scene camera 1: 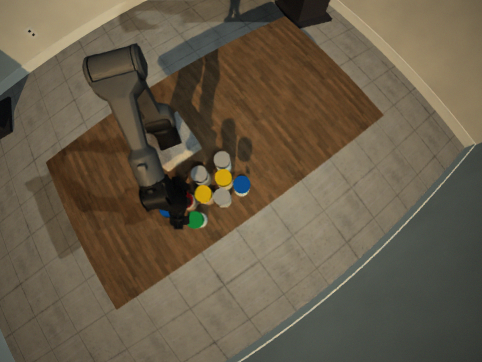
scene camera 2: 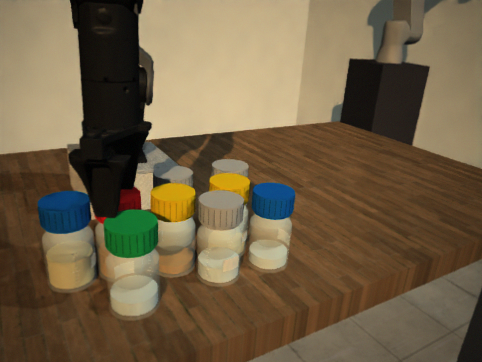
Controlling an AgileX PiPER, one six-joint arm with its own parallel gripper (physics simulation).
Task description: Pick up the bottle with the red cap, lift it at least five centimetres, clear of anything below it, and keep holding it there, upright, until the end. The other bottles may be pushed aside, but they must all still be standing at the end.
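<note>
The red-capped bottle point(scene camera 1: 189, 201) point(scene camera 2: 131, 199) stands upright on the table among the others, partly hidden by my gripper and the green-capped bottle. My gripper point(scene camera 1: 179, 206) point(scene camera 2: 113, 201) points down at its cap and looks open. One finger stands in front of the left part of the cap in scene camera 2; the other finger's tip is hidden there. The green-capped bottle point(scene camera 1: 196, 220) point(scene camera 2: 132, 235) stands in front, close to the near finger. A blue-capped bottle point(scene camera 1: 165, 213) point(scene camera 2: 65, 212) stands to the left, and a yellow-capped bottle point(scene camera 1: 203, 194) point(scene camera 2: 173, 202) to the right.
Further right stand grey-capped bottles point(scene camera 1: 222, 197) point(scene camera 2: 221, 210), a second yellow-capped bottle point(scene camera 1: 223, 178) point(scene camera 2: 229, 186) and a second blue-capped bottle point(scene camera 1: 242, 185) point(scene camera 2: 273, 201), all upright. The arm's pale base plate point(scene camera 1: 187, 145) lies behind them. The wooden table's front edge point(scene camera 2: 350, 300) runs to the right.
</note>
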